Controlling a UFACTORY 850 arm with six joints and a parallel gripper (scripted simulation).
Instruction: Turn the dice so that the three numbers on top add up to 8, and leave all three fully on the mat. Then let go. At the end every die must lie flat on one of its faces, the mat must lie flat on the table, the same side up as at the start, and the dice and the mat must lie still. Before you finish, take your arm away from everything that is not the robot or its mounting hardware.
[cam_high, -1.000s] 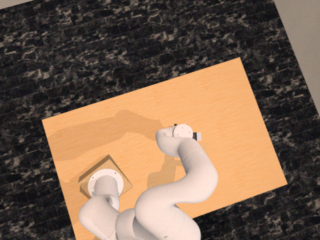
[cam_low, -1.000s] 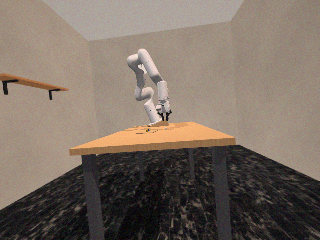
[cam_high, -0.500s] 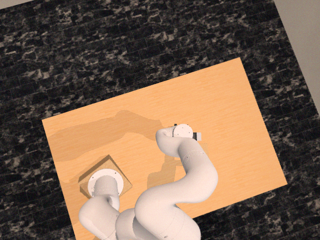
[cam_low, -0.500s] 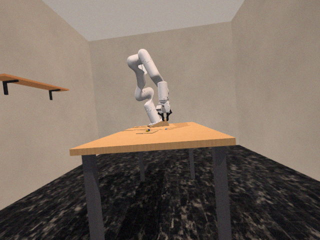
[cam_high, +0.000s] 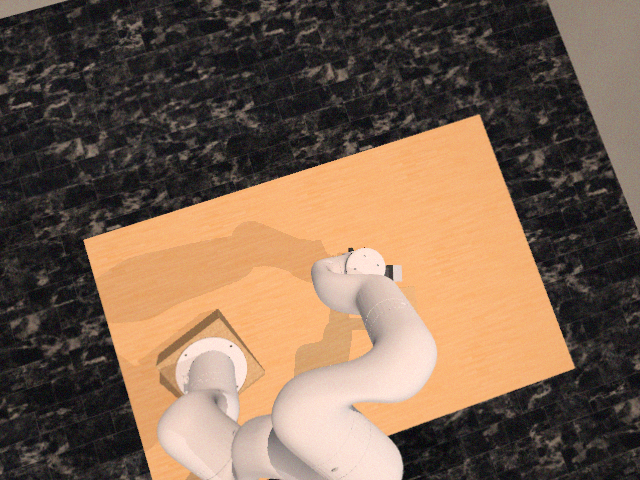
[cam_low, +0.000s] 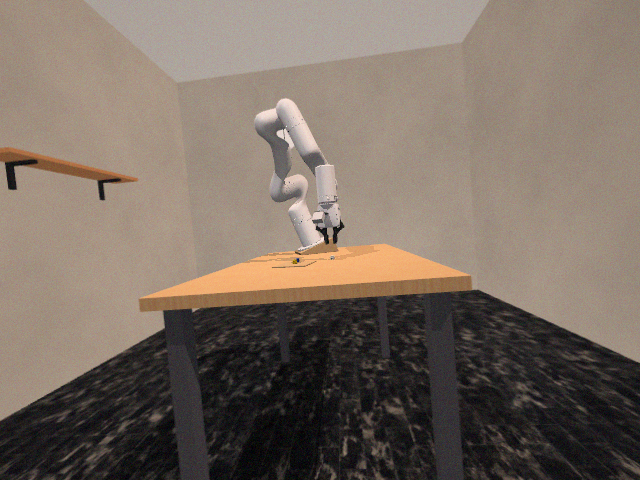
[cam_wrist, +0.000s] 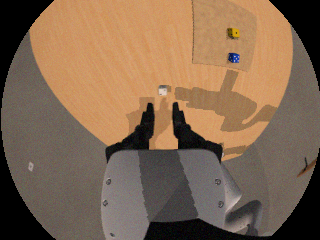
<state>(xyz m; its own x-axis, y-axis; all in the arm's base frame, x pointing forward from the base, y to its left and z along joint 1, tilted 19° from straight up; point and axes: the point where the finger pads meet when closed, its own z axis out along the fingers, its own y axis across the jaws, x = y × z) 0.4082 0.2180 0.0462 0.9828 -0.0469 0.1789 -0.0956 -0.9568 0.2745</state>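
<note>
The white die lies 80 mm below my hand. Round my hand: tan mat 130 mm to the right, 110 mm ahead, 90 mm below; then blue die 140 mm to the right, 80 mm below, 70 mm ahead; then yellow die 130 mm to the right, 110 mm ahead, 80 mm below.
</note>
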